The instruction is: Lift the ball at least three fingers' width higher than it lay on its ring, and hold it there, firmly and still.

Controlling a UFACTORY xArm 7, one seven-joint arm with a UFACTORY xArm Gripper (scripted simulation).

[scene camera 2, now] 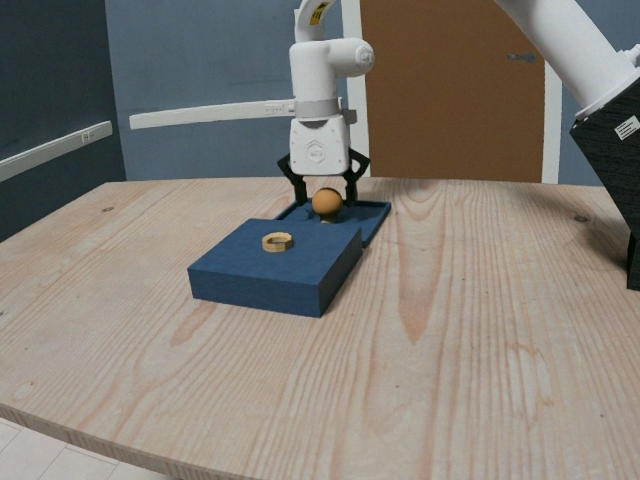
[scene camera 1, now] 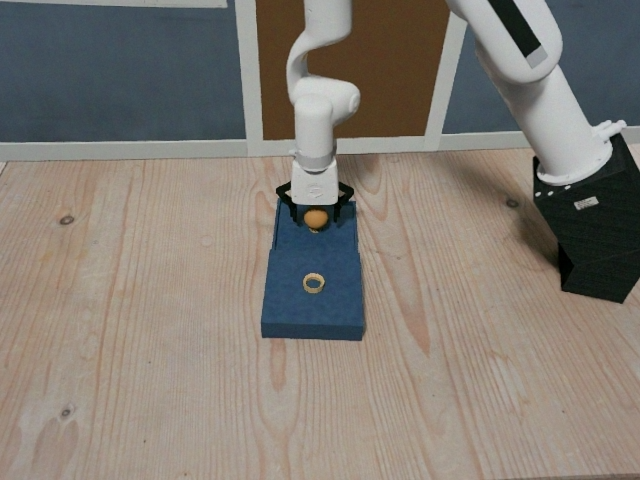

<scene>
A blue block (scene camera 2: 302, 276) is 61 cm from the lens. An orange ball (scene camera 2: 327, 202) is 86 cm from the lens. The marked spots on the orange ball and the blue block are 27 cm apart.
</scene>
